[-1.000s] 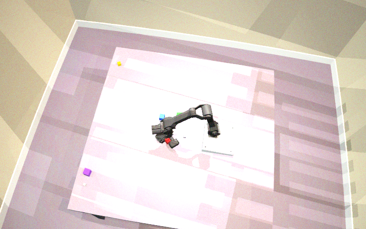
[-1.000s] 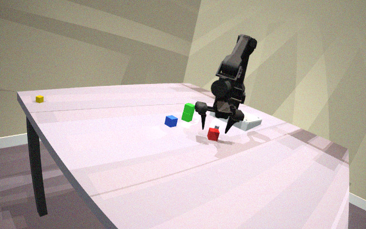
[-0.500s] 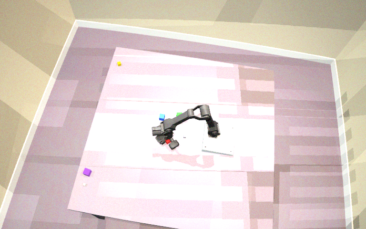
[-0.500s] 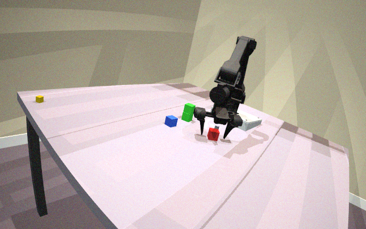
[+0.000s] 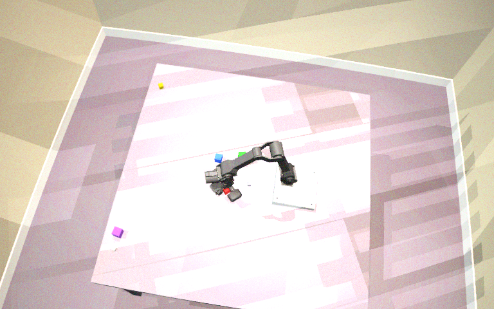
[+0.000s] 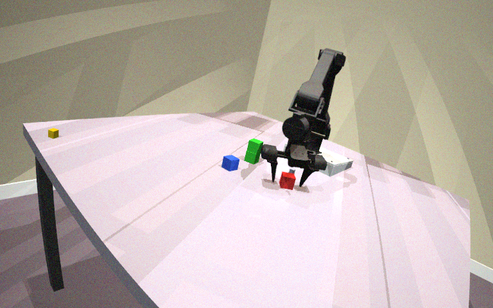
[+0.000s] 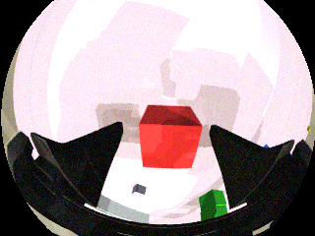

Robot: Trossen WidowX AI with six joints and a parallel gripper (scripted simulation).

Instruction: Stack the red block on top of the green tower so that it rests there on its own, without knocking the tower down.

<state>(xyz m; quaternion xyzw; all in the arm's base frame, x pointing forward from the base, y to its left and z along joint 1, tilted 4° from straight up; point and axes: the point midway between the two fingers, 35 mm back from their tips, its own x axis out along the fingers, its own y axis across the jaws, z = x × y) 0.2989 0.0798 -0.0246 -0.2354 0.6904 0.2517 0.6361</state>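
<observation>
Now: the blue block 17 cm to the right of my gripper tip, 7 cm ahead of it and 1 cm above it. Round my gripper tip: red block: 1 cm above; yellow block: 58 cm to the right, 47 cm ahead; magenta block: 49 cm ahead, 30 cm to the left, 1 cm above.
</observation>
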